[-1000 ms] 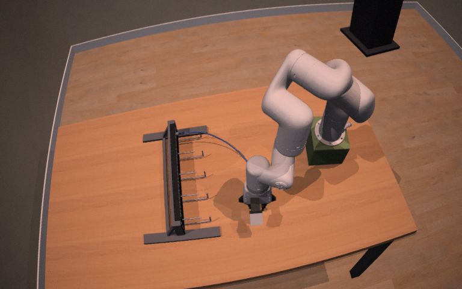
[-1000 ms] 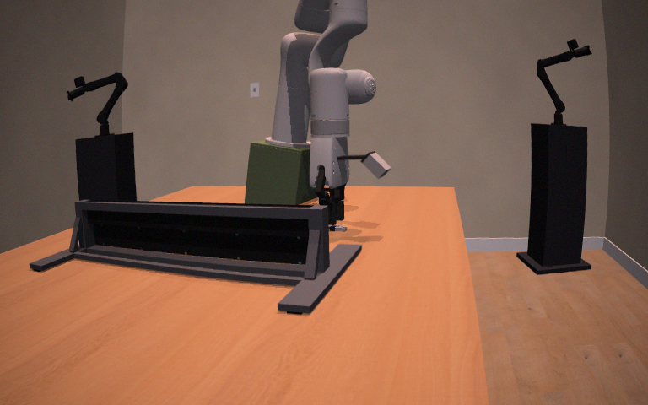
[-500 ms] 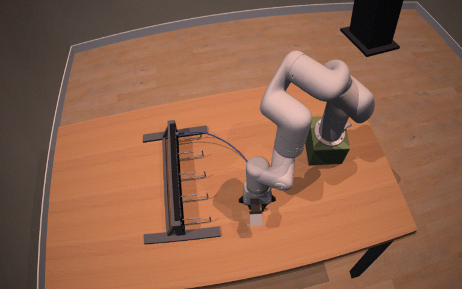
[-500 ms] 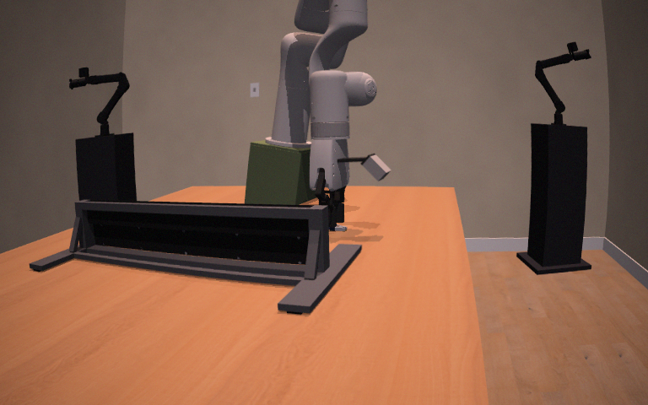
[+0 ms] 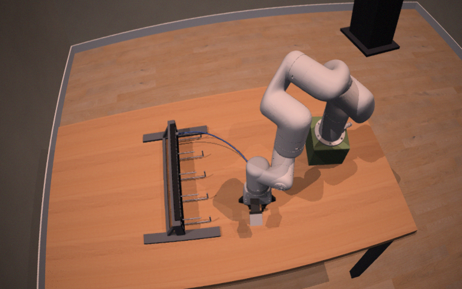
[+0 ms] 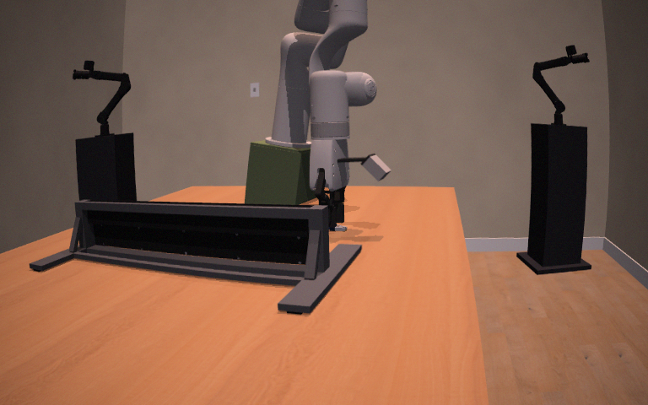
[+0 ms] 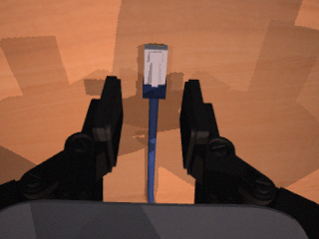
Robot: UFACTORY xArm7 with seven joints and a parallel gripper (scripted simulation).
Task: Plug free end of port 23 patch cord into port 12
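The cord plug lies 20 mm to the left of my hand, 20 mm below it and 10 mm ahead of it.
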